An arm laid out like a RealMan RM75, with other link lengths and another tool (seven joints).
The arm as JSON. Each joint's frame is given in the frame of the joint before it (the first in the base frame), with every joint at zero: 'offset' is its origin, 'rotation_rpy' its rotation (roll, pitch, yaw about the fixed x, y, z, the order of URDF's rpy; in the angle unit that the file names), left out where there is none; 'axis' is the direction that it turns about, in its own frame. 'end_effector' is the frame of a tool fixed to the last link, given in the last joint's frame.
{
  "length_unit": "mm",
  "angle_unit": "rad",
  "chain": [
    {
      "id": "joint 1",
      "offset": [
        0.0,
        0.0,
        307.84
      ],
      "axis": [
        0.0,
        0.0,
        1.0
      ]
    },
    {
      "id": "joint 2",
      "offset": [
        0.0,
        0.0,
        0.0
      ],
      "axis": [
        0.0,
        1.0,
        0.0
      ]
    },
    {
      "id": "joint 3",
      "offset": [
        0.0,
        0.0,
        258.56
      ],
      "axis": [
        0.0,
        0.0,
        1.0
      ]
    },
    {
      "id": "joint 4",
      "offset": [
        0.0,
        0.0,
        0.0
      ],
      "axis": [
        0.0,
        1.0,
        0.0
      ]
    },
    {
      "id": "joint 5",
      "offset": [
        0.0,
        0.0,
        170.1
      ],
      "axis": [
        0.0,
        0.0,
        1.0
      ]
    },
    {
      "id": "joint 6",
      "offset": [
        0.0,
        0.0,
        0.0
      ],
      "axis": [
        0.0,
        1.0,
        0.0
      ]
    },
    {
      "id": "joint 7",
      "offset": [
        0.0,
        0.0,
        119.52
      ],
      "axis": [
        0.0,
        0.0,
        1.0
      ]
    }
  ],
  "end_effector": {
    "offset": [
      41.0,
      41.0,
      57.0
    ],
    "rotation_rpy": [
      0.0,
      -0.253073,
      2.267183
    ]
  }
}
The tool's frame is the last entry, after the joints.
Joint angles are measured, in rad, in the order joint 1, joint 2, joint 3, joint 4, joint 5, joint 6, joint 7. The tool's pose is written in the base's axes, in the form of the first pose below.
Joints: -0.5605 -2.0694 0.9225 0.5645 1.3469 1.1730 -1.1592
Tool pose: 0.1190 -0.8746 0.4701 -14.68; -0.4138 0.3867 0.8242 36.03; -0.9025 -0.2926 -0.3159 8.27; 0 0 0 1
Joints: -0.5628 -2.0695 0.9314 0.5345 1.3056 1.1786 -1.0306
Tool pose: 0.0546 -0.8653 0.4982 -14.74; -0.3659 0.4469 0.8163 35.64; -0.9291 -0.2269 -0.2922 7.74; 0 0 0 1
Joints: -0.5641 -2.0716 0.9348 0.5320 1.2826 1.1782 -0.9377
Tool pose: -0.0032 -0.8531 0.5217 -14.64; -0.3164 0.4958 0.8087 35.48; -0.9486 -0.1625 -0.2716 7.49; 0 0 0 1
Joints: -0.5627 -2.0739 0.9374 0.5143 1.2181 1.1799 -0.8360
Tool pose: -0.0235 -0.8409 0.5407 -14.64; -0.2468 0.5290 0.8120 35.49; -0.9688 -0.1144 -0.2200 7.68; 0 0 0 1
